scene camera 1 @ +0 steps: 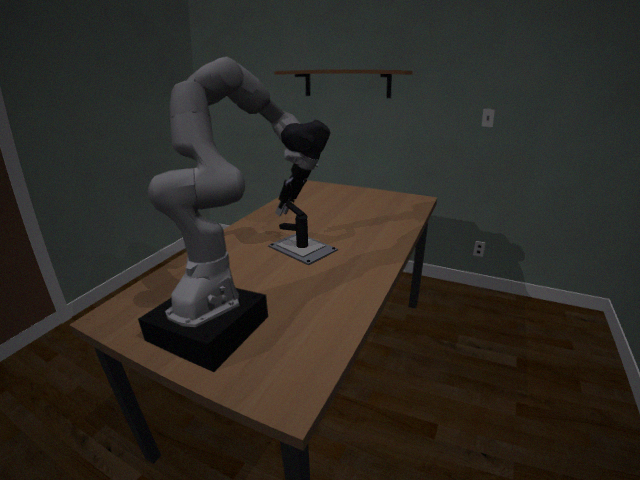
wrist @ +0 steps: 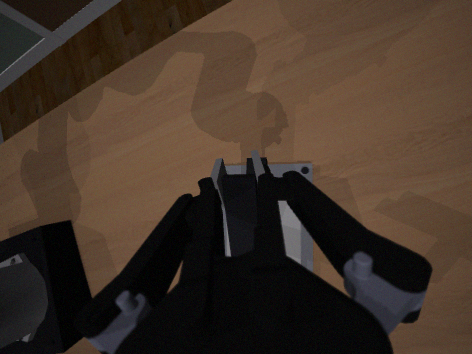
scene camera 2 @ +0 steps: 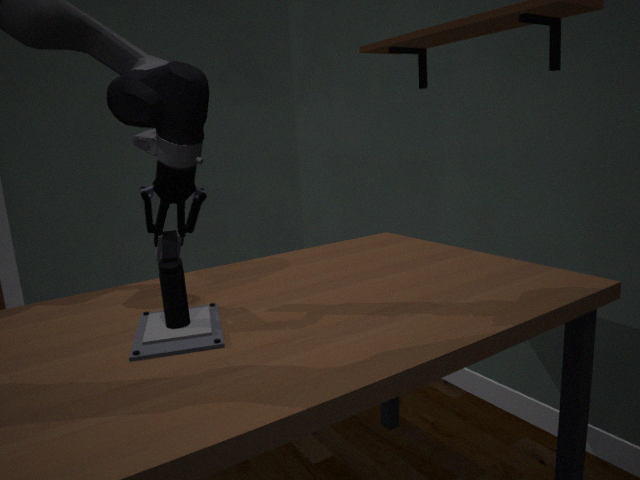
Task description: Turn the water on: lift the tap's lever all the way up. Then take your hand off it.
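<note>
The black tap body (scene camera 1: 301, 233) (scene camera 2: 174, 295) stands upright on a grey plate (scene camera 1: 310, 260) (scene camera 2: 176, 351) (wrist: 308, 200). Its spout (scene camera 1: 287, 226) juts out level in the first scene view. The lever (scene camera 1: 296, 208) (wrist: 239, 212) slopes steeply upward from the tap's top, its free end raised on the spout's side. My gripper (scene camera 1: 282, 209) (scene camera 2: 169, 248) (wrist: 239, 165) is at the lever, tilted, with its fingers a small way apart. The lever lies between the two fingers, which do not look clamped on it. Whether a finger touches it is hard to tell.
The tap stands on a wooden table (scene camera 1: 330, 330) (scene camera 2: 361, 351). The arm's black base block (scene camera 1: 204, 330) (wrist: 57, 280) is on the same table. A wall shelf (scene camera 1: 343, 71) (scene camera 2: 480, 25) hangs beyond the table.
</note>
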